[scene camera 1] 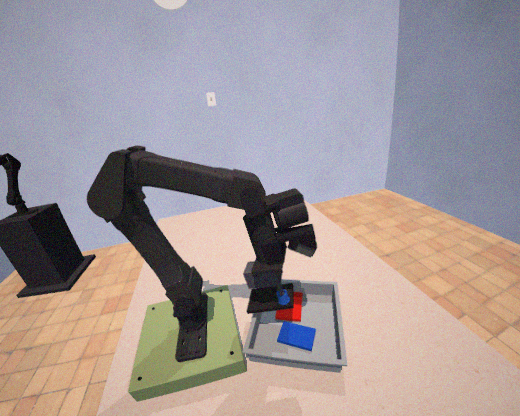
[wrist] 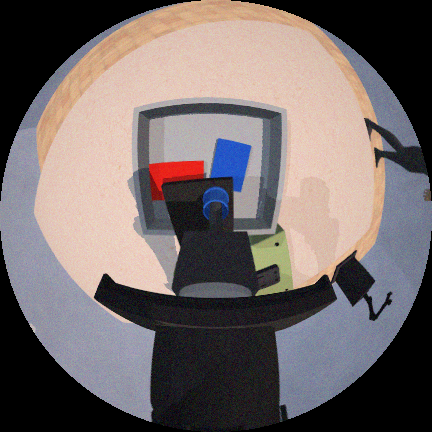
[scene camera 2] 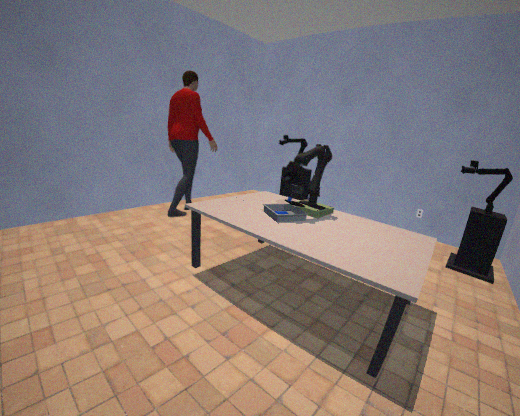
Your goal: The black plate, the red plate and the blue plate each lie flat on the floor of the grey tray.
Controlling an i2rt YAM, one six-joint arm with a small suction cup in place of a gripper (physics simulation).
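Pixels of known places: end effector, tool point: (scene camera 1: 285,303) (wrist: 215,193) (scene camera 2: 288,202); arm's base, origin of the base link: (scene camera 1: 194,324) (scene camera 2: 311,205).
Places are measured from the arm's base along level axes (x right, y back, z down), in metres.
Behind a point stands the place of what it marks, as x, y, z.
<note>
My suction cup (scene camera 1: 283,297) (wrist: 216,204) @[0.034, -0.239, -0.045], blue, is on the black plate (scene camera 1: 260,301) @[0.007, -0.181, -0.042] (wrist: 182,200) @[-0.004, -0.249, -0.052] and holds it roughly level above the back left part of the grey tray (scene camera 1: 341,325) @[0.106, -0.358, -0.002] (scene camera 2: 287,221) @[-0.056, -0.343, 0.047] (wrist: 284,150) @[0.161, -0.255, -0.002] in scene camera 1, with part of it out over the left wall. The red plate (scene camera 1: 295,313) @[0.010, -0.274, 0.035] (wrist: 175,170) @[-0.018, -0.285, 0.035] lies flat on the tray floor, partly hidden by the black plate. The blue plate (scene camera 1: 296,336) @[0.078, -0.253, 0.035] (scene camera 2: 281,212) @[0.072, -0.257, 0.035] (wrist: 231,160) @[0.078, -0.262, 0.035] lies flat on the floor nearer the front, apart from the red plate.
The green base block (scene camera 1: 155,350) @[0.057, 0.092, 0.001] (wrist: 277,250) @[0.105, -0.072, -0.005] under the arm stands close to the tray's left side. The tray stands on the pale table (scene camera 1: 410,350) @[0.193, -0.501, 0.048] (scene camera 2: 350,245) @[-0.501, -0.344, 0.048]. A person in red (scene camera 2: 185,115) stands beyond the table. A black pedestal with a small arm (scene camera 1: 40,250) (scene camera 2: 482,240) stands off the table.
</note>
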